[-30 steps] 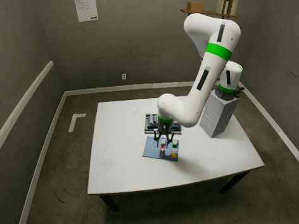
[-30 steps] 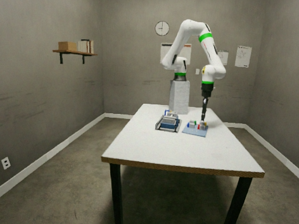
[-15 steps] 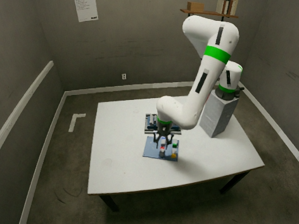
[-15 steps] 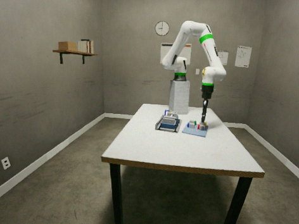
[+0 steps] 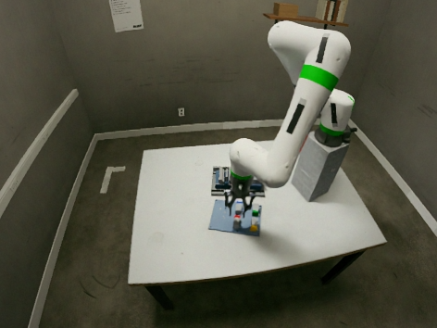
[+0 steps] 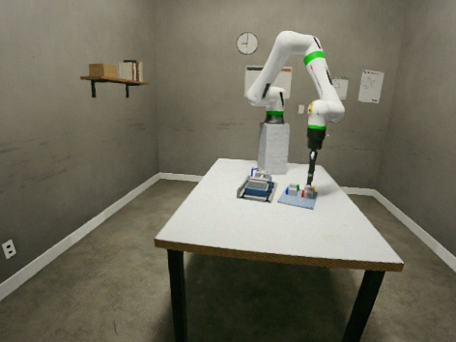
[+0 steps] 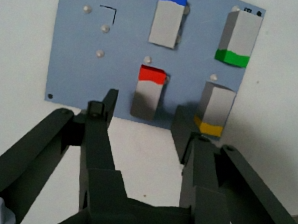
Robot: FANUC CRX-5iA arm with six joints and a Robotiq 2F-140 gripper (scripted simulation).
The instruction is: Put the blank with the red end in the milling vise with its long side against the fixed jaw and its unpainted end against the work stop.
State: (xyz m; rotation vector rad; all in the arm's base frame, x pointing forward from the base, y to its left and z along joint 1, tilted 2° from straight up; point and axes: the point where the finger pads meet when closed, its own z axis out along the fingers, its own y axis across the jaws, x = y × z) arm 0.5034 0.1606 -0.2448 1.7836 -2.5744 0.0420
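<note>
The red-ended blank lies 10 cm below my hand. Round my hand: yellow-ended blank: 9 cm behind, 3 cm to the left, 10 cm below; plate: 1 cm behind, 5 cm to the right, 12 cm below; blue-ended blank: 3 cm behind, 9 cm to the right, 10 cm below.
</note>
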